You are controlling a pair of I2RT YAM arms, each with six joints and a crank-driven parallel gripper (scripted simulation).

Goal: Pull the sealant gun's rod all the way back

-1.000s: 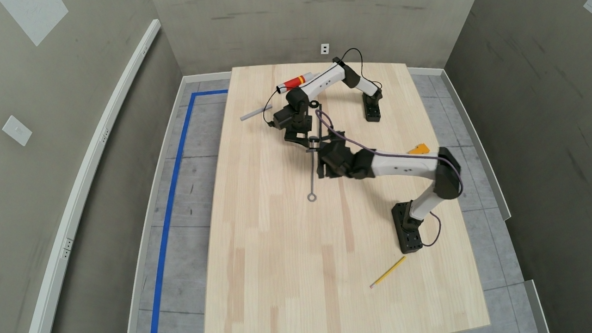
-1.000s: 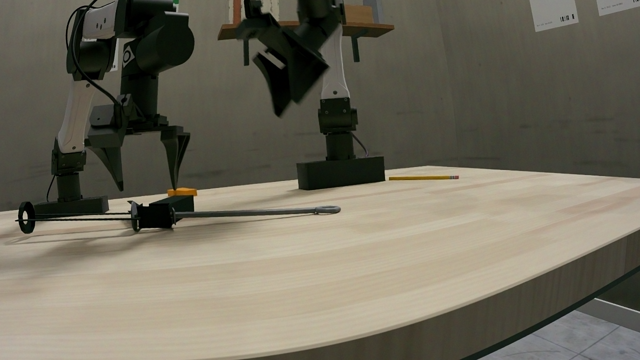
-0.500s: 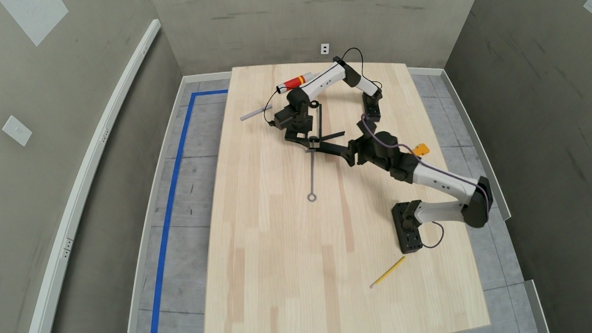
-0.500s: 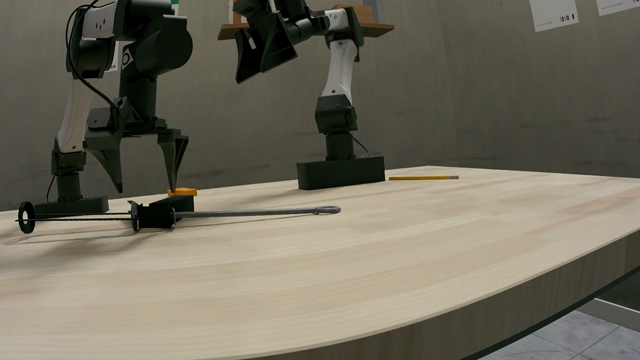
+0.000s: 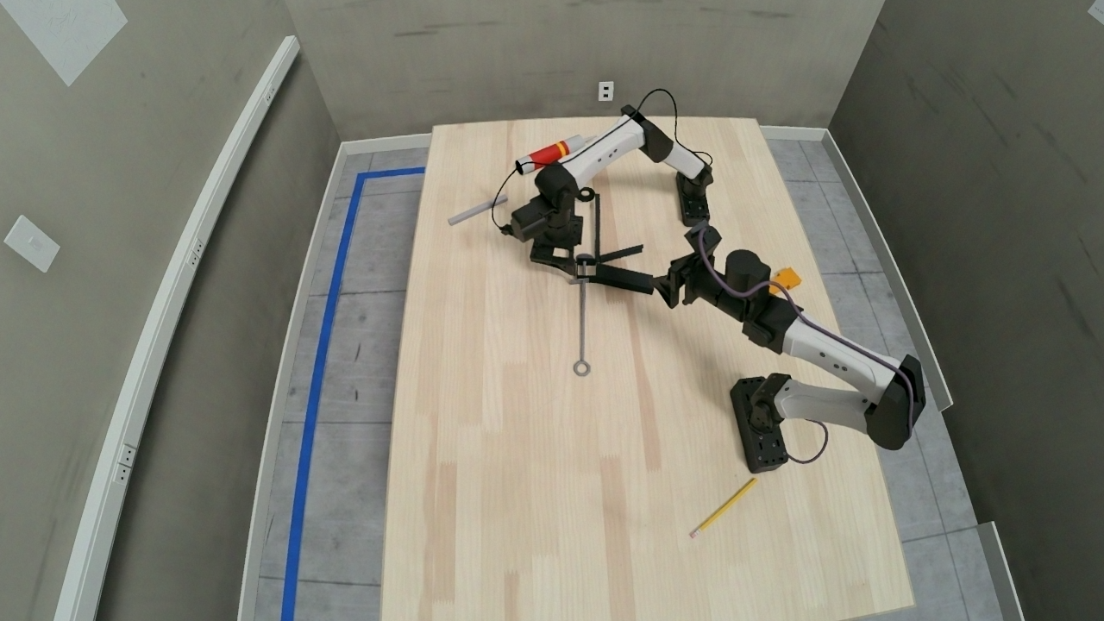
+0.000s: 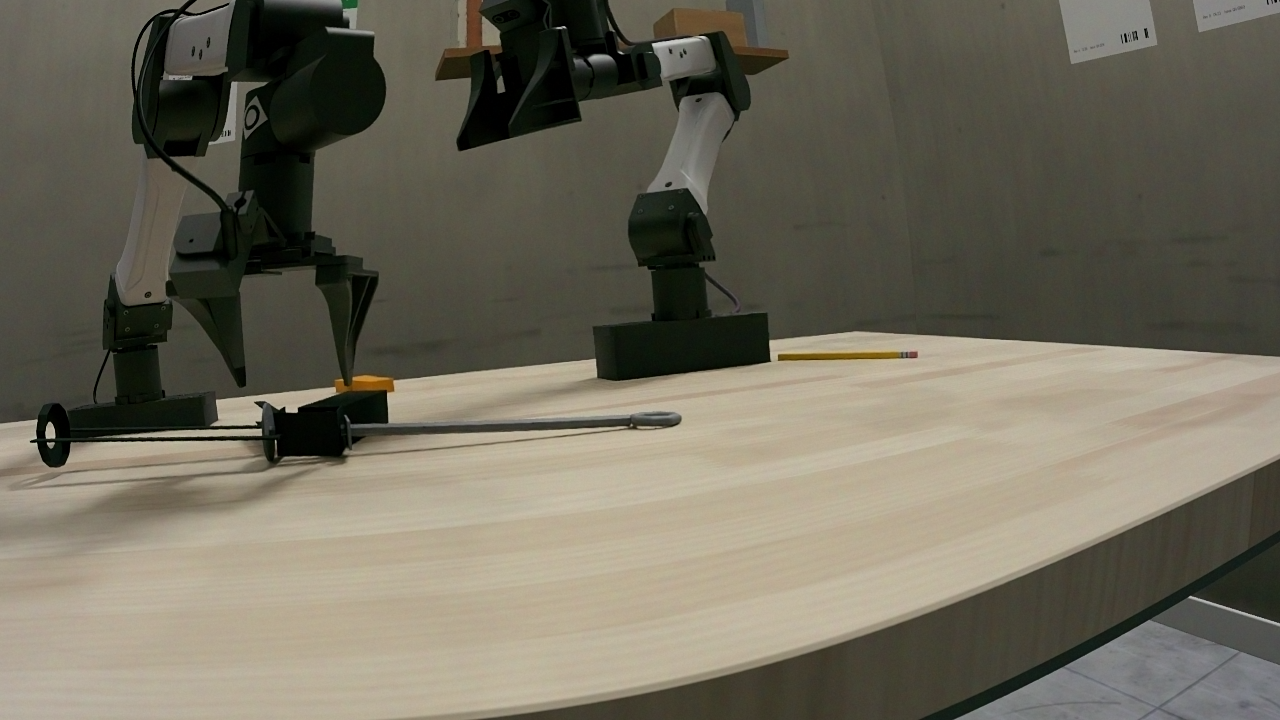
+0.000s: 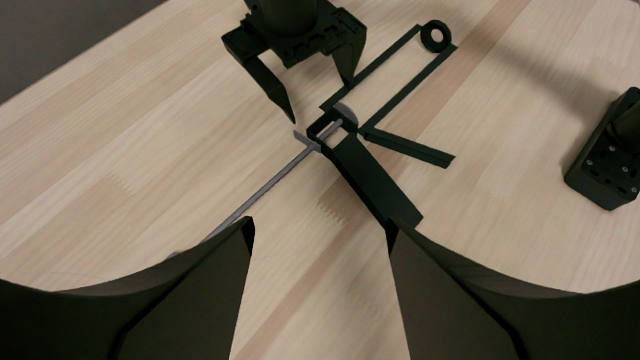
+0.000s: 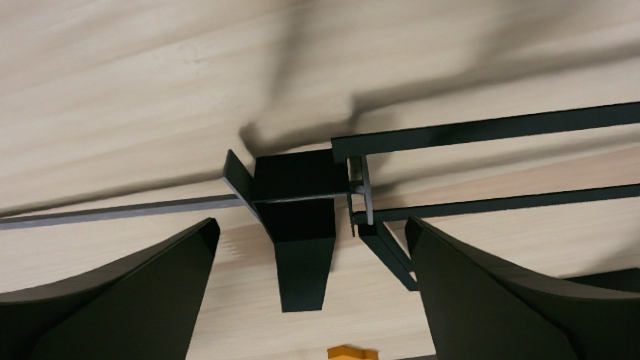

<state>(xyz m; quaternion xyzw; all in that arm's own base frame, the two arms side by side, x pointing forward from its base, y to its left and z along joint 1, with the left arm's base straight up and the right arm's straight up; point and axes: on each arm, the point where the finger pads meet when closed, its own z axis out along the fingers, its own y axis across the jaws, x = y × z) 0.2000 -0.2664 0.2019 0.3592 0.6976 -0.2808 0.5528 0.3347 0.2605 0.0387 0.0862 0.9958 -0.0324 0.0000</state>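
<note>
Right now my right hand is 1 cm past the thumb plate, 4 cm to the right of it and 4 cm above it. Also, from my right hand: sealant cartridge: 1 cm ahead, 43 cm to the right, 4 cm below; orange block: 54 cm behind, 8 cm to the left, 5 cm below; grey bar: 24 cm ahead, 23 cm to the right, 6 cm below.
</note>
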